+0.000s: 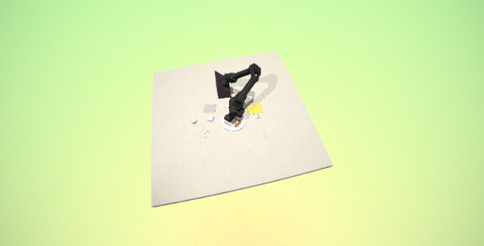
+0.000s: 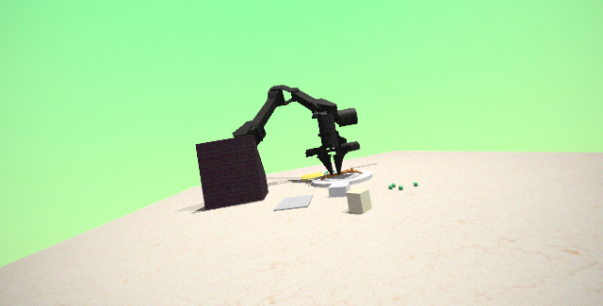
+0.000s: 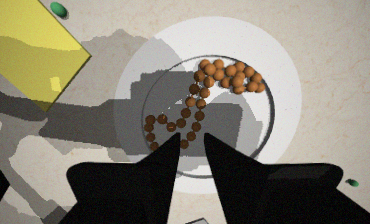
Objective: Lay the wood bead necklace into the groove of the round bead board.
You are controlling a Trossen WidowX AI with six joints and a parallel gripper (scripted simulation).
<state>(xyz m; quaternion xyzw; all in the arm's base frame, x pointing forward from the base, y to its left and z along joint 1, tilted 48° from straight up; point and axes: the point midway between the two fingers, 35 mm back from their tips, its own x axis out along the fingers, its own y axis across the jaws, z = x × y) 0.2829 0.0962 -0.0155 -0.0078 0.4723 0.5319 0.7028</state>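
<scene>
The round white bead board is 2 cm ahead of my gripper tip, 1 cm to the right of it and 1 cm below it. Also, from my gripper tip: thin white strip (22 cm to the left, 17 cm ahead, 2 cm below); then yellow card (19 cm to the left, 7 cm behind, 2 cm below); then grey flat plate (19 cm to the right, 14 cm behind, 2 cm below).
</scene>
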